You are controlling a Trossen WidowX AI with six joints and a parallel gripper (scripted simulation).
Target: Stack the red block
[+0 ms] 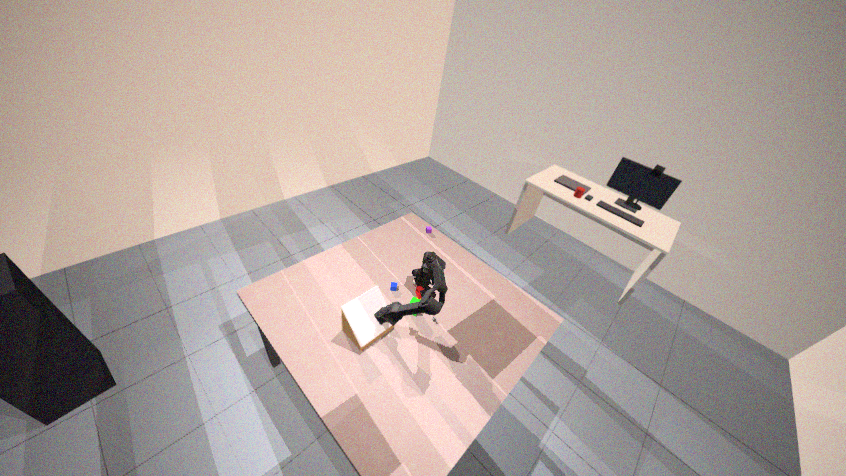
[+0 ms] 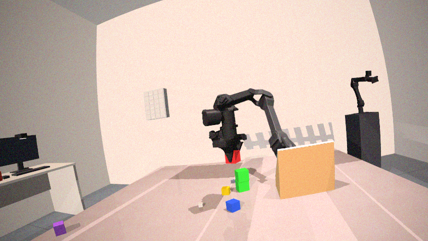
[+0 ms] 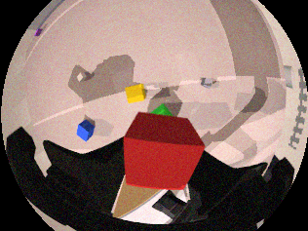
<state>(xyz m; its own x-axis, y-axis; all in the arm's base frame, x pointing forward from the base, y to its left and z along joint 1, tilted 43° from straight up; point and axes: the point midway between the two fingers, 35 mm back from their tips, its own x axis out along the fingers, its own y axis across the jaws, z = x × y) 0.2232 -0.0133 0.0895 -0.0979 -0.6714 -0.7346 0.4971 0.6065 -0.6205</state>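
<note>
My gripper tip is 120 mm above the yellow block, 40 mm short of it and 30 mm to the right of it. Round my gripper tip: blue block (200 mm to the left, 120 mm below, 20 mm ahead); then small white cube (140 mm to the left, 140 mm ahead, 130 mm below); then red block (20 mm above).
</note>
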